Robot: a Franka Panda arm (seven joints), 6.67 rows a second.
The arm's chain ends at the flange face. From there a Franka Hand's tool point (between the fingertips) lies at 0.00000 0.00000 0.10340 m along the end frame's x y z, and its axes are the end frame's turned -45 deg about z.
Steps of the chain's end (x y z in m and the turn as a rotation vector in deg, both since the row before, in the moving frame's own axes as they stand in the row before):
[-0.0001, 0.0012, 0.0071, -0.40, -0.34, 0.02]
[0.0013, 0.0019, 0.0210, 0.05, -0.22, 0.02]
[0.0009, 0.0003, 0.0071, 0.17, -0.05, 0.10]
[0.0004, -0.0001, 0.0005, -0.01, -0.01, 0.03]
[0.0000, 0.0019, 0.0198, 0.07, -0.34, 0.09]
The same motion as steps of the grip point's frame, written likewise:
[-0.0019, 0.0009, 0.0071, -0.04, -0.52, 0.02]
[-0.0006, 0.0019, 0.0210, 0.19, -0.12, 0.02]
[0.0006, 0.0006, 0.0071, 0.16, 0.08, 0.10]
[0.0003, 0.0002, 0.0005, 0.00, -0.01, 0.03]
[-0.0017, 0.0008, 0.0198, 0.29, -0.19, 0.09]

